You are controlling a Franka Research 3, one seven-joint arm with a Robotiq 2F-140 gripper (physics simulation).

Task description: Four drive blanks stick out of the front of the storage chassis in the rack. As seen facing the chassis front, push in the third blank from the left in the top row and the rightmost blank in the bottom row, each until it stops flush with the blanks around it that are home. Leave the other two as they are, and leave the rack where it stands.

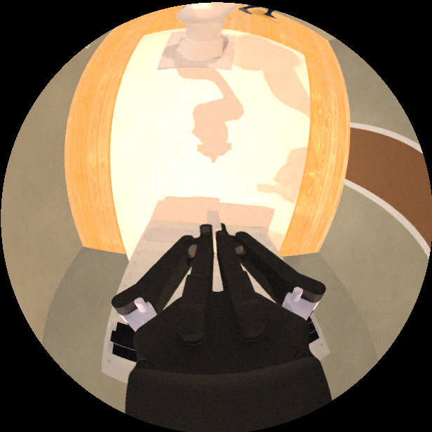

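Note:
The pale grey storage chassis in the rack (142,252) lies below my gripper, largely hidden behind the fingers and the gripper body. A small grey tab (213,218) shows at its far edge, just beyond the fingertips; it may be a blank that sticks out, but its row and column cannot be told. The other blanks cannot be made out. My gripper (212,219) is shut and empty, with its fingertips over the chassis's far edge, close to the tab. Whether they touch anything cannot be told.
Black parts (123,336) show at the lower left of the rack, and a little black shows at the lower right. The wooden table (92,150) extends beyond the rack, with a brightly lit middle and arm shadows. The robot's base (202,47) stands at the far end.

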